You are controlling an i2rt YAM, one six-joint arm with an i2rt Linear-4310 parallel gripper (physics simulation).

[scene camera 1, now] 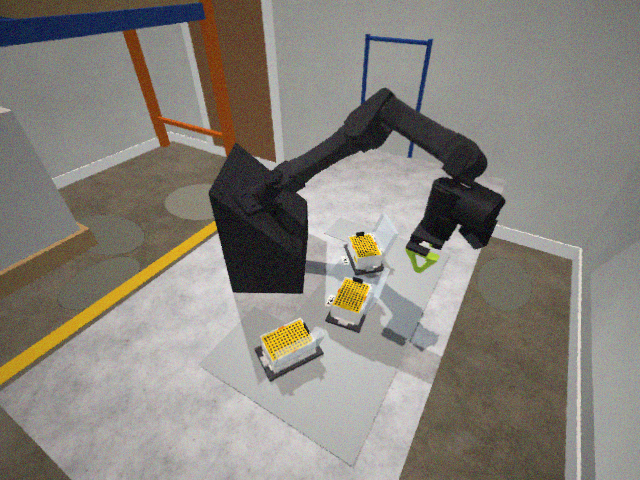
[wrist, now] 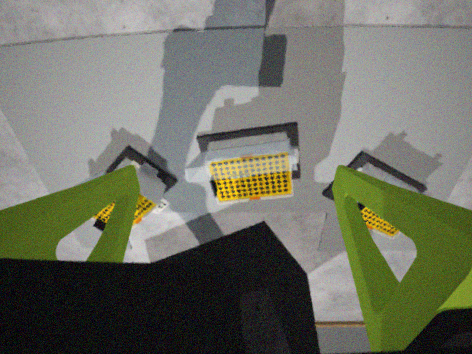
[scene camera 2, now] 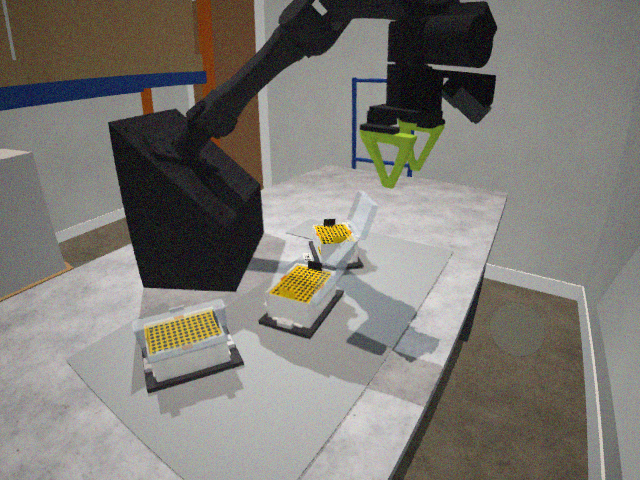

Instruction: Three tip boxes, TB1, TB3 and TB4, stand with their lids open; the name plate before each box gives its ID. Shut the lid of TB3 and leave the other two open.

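Frame: origin at the arm's base, x ahead, y right, z down, level; metres.
Where they show: gripper, fingertip midpoint: (scene camera 1: 425, 259) (wrist: 236, 176) (scene camera 2: 402, 178); arm's base, link origin: (scene camera 1: 258, 199) (scene camera 2: 181, 153).
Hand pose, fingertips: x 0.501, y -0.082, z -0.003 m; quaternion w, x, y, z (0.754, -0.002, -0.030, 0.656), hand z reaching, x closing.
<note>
Each offset is from my fingertips to the top centre of the thing. "*": to the spot under its first point. Level surfaces: height alone.
The far tip box, TB1 @[dx -0.276, dy -0.172, dz +0.202 m] (scene camera 1: 364, 245) (scene camera 2: 333, 234) (wrist: 146, 206), has its clear lid @[* dx -0.241, dy -0.234, dz +0.179 m] (scene camera 1: 384, 232) (scene camera 2: 363, 214) raised. The middle box @[dx -0.172, dy +0.037, dz +0.202 m] (scene camera 1: 351, 296) (scene camera 2: 301, 284) (wrist: 252, 186) has a clear lid (scene camera 2: 352, 250) standing up on its right side. The near box @[dx -0.204, dy +0.269, dz +0.202 m] (scene camera 1: 286, 339) (scene camera 2: 181, 331) (wrist: 380, 221) stands with its pale lid @[* dx -0.108, dy +0.252, dz +0.135 m] (scene camera 1: 319, 336) partly visible. The small name plates (scene camera 1: 330, 300) (scene camera 2: 307, 256) (wrist: 161, 205) are too blurred to read. My green-fingered gripper (scene camera 2: 402, 176) (wrist: 236, 176) is wide open, empty, pointing down high above the table; the middle box appears between its fingers in the wrist view.
The boxes have dark bases and stand on a grey mat @[dz +0.276 m] (scene camera 1: 356, 413) (scene camera 2: 289, 413) on the marbled table @[dz +0.279 m] (scene camera 1: 155, 403) (scene camera 2: 41, 403). The black arm base (scene camera 1: 258, 242) (scene camera 2: 191, 222) is left of the boxes. The arm's shadow falls right of the middle box.
</note>
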